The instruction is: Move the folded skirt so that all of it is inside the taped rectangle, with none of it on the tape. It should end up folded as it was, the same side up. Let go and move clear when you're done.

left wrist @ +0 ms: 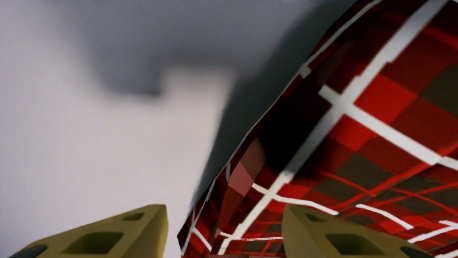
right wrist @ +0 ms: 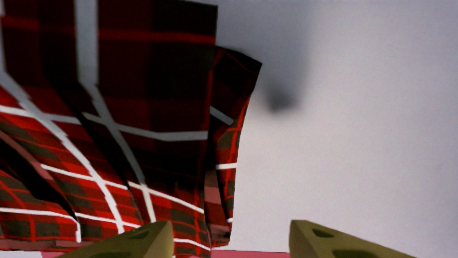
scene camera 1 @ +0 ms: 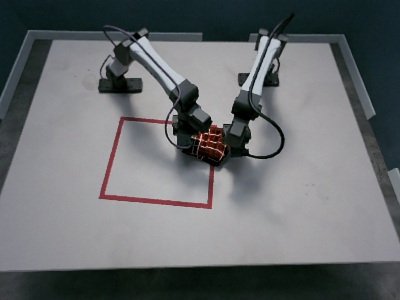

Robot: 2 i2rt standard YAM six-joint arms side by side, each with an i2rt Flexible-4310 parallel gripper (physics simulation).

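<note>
The folded red plaid skirt (scene camera 1: 211, 144) (left wrist: 395, 150) (right wrist: 160, 100) lies across the upper right corner of the taped rectangle (scene camera 1: 155, 201) (right wrist: 265, 255), partly inside it and partly past its right side. Its surface has some creases, and loose layers show at its edges. My left gripper (scene camera 1: 235, 142) (left wrist: 225, 215) is at the skirt's right end, fingers partly open, with the skirt's edge showing between and beyond them. My right gripper (scene camera 1: 184, 139) (right wrist: 230, 231) is at the skirt's left end, also partly open, its left finger over the fabric. The arms hide both pairs of fingertips in the scene view.
The right arm's base (scene camera 1: 120, 85) stands at the back left of the table (scene camera 1: 300, 225) and the left arm's base (scene camera 1: 245, 79) at the back right. Both forearms reach over the skirt's back side close together. A black cable (scene camera 1: 283, 137) loops out right of the left gripper.
</note>
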